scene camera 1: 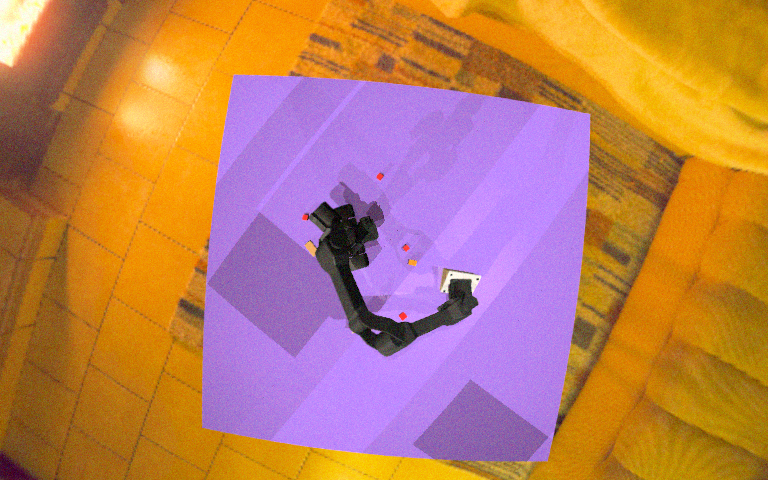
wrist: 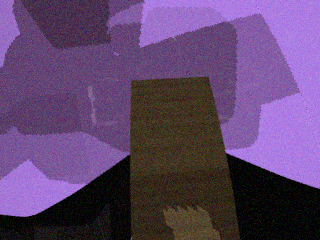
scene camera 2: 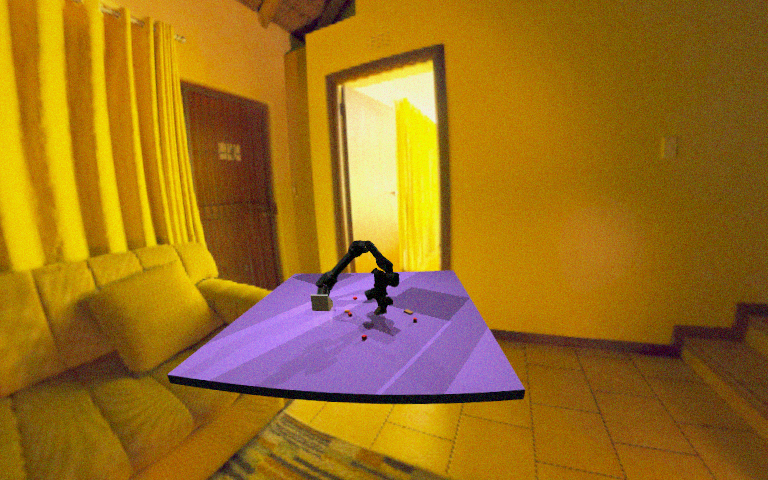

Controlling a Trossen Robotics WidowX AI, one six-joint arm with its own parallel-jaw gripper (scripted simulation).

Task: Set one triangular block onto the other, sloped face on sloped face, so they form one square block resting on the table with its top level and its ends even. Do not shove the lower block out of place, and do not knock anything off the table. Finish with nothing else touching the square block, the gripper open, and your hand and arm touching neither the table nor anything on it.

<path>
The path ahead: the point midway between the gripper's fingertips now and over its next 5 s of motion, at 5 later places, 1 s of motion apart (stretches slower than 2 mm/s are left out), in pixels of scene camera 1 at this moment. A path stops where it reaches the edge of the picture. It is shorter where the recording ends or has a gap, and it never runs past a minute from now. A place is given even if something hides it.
My gripper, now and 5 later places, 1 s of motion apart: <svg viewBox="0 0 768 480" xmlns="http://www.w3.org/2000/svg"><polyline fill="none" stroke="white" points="353,238 353,238 340,257 345,247 352,238 354,236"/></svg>
</path>
